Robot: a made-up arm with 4 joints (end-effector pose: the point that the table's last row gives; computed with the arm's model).
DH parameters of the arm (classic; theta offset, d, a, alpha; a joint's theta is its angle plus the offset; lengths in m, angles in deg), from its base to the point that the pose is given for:
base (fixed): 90 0.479 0.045 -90
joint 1: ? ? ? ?
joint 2: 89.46 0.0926 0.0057 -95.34
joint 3: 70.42 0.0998 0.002 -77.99
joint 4: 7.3 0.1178 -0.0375 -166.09
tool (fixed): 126.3 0.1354 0 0
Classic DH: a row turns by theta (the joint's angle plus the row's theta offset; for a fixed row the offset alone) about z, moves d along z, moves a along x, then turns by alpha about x.
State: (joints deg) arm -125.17 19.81 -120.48 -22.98
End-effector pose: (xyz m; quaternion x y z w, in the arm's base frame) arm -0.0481 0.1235 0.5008 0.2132 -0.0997 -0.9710 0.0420
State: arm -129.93 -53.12 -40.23 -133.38
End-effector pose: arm 0.0827 0.0813 0.5253 -0.2445 -0.0555 -0.9676 0.0308
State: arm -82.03 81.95 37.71 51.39
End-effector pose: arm -0.1197 0.1733 0.4334 -0.2231 0.9424 -0.1291 0.2134
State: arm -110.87 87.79 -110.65 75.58
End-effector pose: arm -0.1457 0.1044 0.5533 0.0541 0.1148 0.8892 0.4395
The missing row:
joint 1: -5.36 0.024 0.0125 -95.75
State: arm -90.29 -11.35 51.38 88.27
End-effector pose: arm 0.0505 0.1399 0.3741 -0.1577 0.5447 -0.5492 0.6138
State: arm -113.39 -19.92 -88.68 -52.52
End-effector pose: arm 0.0052 0.1375 0.4935 -0.1378 0.3899 0.8954 0.1650
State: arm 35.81 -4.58 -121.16 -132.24
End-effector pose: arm 0.0258 -0.0822 0.4078 -0.5940 -0.7007 0.3905 0.0606
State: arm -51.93 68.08 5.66 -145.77
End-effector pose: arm -0.0928 0.0544 0.4122 0.9419 0.0963 0.1876 0.2614
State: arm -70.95 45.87 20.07 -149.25
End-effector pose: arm -0.0741 0.0651 0.4048 0.8963 0.0201 0.3841 0.2206
